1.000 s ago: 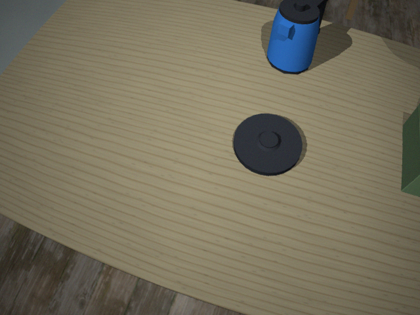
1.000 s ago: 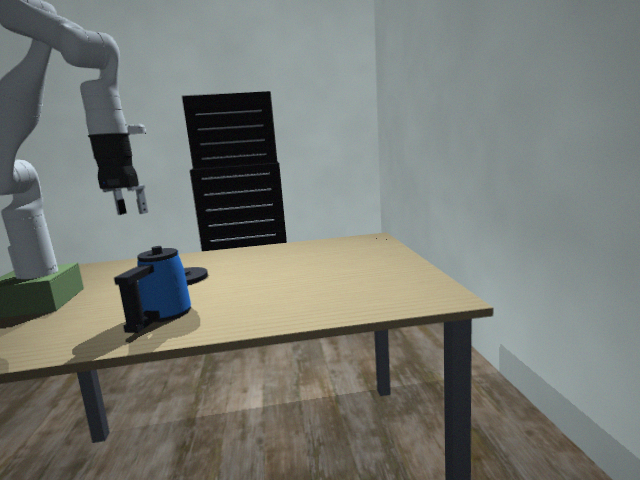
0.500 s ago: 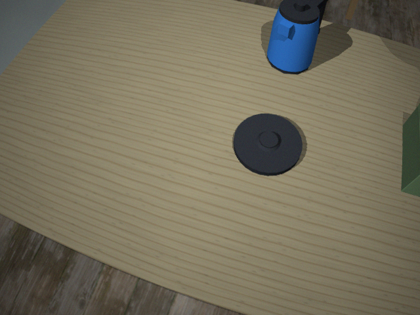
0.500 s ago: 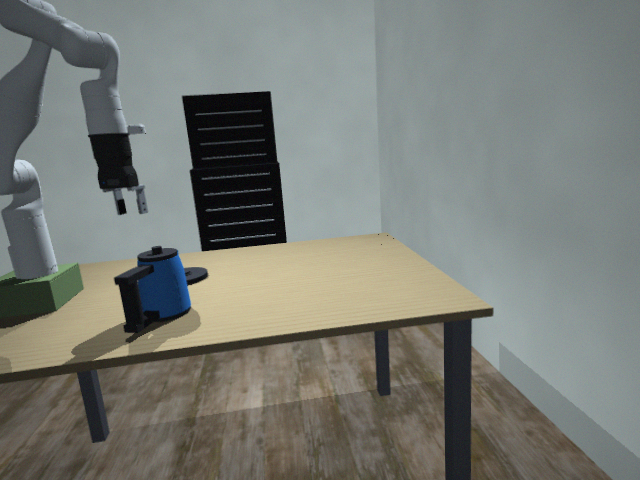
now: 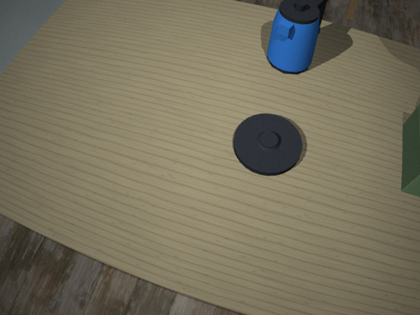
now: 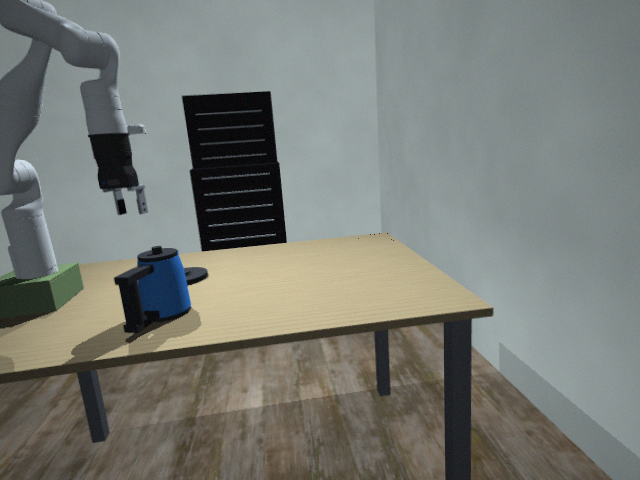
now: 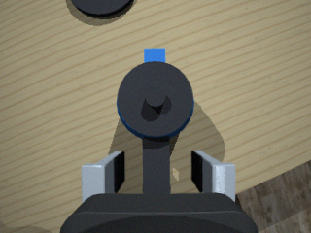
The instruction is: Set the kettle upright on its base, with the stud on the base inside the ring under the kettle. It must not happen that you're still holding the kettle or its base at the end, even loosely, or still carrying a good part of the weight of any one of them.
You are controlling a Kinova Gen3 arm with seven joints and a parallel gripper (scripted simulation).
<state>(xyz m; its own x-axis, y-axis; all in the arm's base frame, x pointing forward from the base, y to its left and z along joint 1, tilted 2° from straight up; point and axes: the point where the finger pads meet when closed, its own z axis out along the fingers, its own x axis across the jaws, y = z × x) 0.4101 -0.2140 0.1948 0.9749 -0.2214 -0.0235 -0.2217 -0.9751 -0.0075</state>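
The blue kettle is 10 mm ahead of my hand, 30 mm to the left of it and 210 mm below it. From my hand the other things lie so: black round base (30 mm behind, 340 mm to the left, 290 mm below).
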